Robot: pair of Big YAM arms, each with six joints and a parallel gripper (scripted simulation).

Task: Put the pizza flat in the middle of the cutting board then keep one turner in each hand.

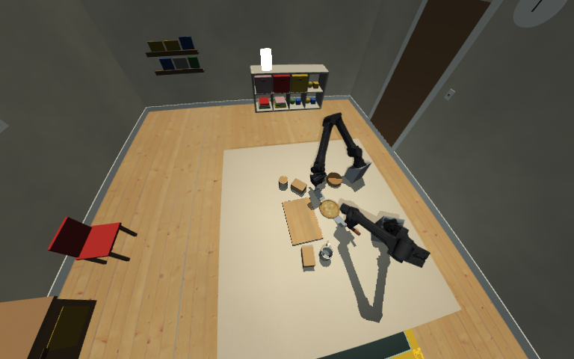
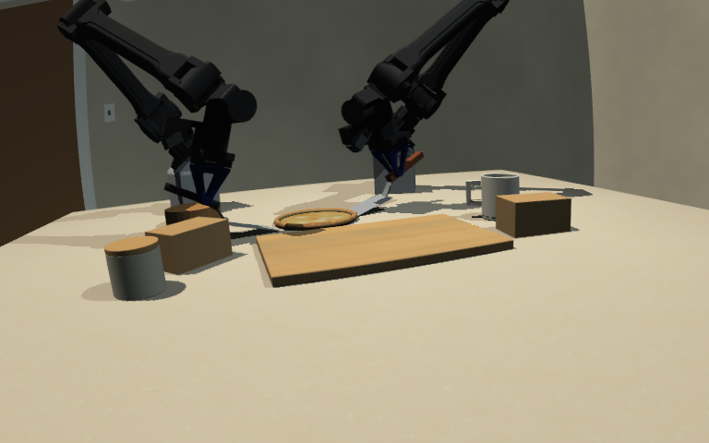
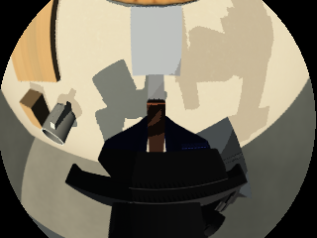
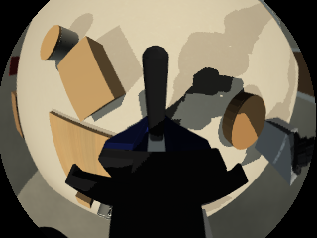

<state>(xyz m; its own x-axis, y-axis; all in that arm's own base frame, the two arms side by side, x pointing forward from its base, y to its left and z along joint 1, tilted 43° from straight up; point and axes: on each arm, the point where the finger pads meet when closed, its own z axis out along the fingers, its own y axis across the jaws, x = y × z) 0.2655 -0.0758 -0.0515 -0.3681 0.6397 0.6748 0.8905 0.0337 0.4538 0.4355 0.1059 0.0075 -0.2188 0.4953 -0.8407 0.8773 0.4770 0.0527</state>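
My left hand is 20 cm to the left of the pizza, 8 cm short of it and 7 cm above it. From my left hand the other things lie so: cutting board 34 cm ahead, 14 cm to the right, 7 cm below; then black-handled turner 41 cm to the right, 17 cm ahead, 1 cm below; then brown-handled turner 3 cm to the right, 3 cm below, 1 cm ahead.
The black-handled turner is 10 mm to the left of my right hand and 10 mm below it. From my right hand the other things lie so: pizza 220 mm to the left, 90 mm behind, 70 mm below; then cutting board 280 mm to the left, 170 mm ahead, 70 mm below; then lidded canister 270 mm ahead, 80 mm to the right, 50 mm below.
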